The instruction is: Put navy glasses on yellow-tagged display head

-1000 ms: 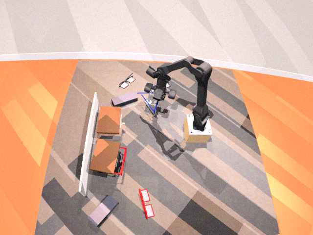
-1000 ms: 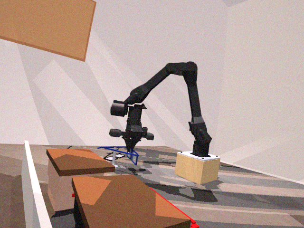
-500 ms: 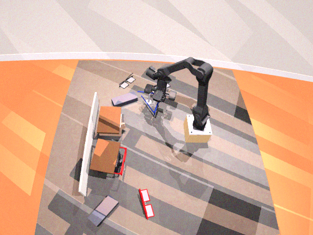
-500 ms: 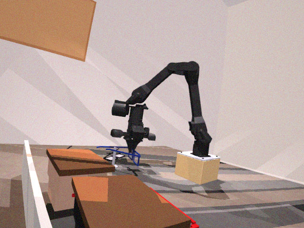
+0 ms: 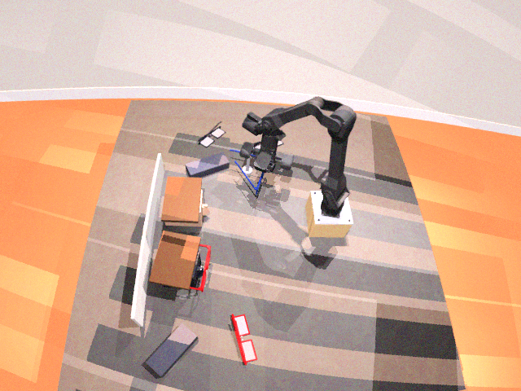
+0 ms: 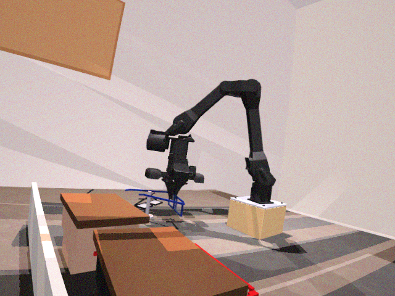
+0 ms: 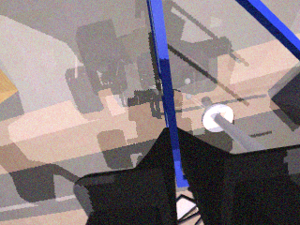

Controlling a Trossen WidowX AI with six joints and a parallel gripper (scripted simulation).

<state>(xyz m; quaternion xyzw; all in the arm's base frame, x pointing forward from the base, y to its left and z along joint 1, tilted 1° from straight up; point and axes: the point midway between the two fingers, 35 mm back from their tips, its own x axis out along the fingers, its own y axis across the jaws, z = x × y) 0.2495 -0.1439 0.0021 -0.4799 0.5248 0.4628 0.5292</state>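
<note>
Right now the white post stand is 7 cm ahead of my gripper tip, 4 cm below it and 3 cm to the right of it. Also, from my gripper tip: white upright panel 34 cm to the left, 33 cm ahead, 1 cm below.
</note>
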